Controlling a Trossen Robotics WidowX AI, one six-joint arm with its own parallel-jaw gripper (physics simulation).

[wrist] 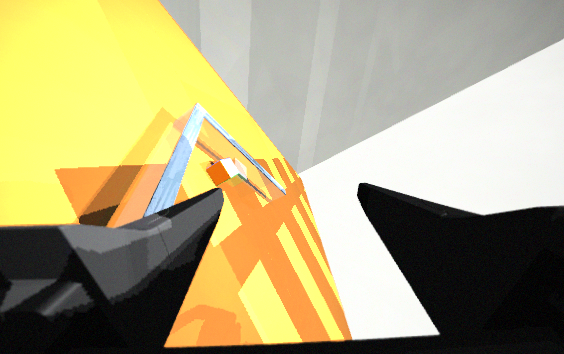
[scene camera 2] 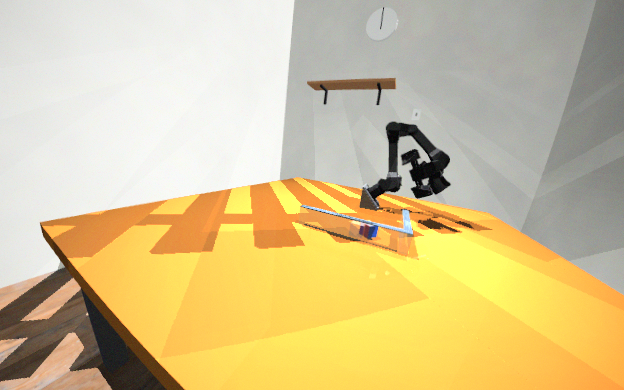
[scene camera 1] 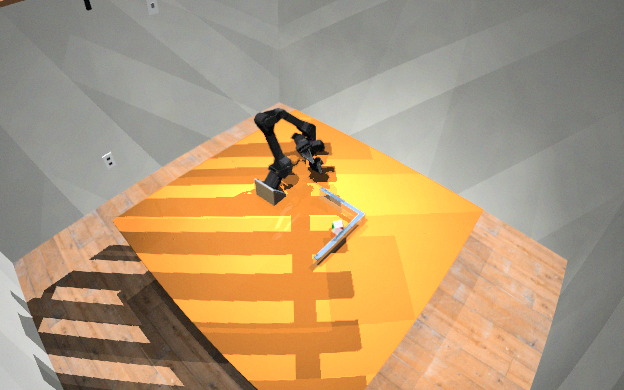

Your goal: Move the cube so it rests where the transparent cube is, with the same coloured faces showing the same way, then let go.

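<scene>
The cube sits on the table inside the angle of a low L-shaped see-through wall. It shows white and green in scene camera 1, blue and red in scene camera 2, and orange and white in the wrist view. The transparent cube is a pale, faint shape beside and partly overlapping the cube; its face colours are hard to tell. My gripper is open and empty, held above the table near the arm's base, apart from the cube and beyond one end of the wall.
The L-shaped wall has a pale blue top edge and clear sides, and stands close to the cube on two sides. The orange table carries striped shadows. A shelf hangs on the wall behind.
</scene>
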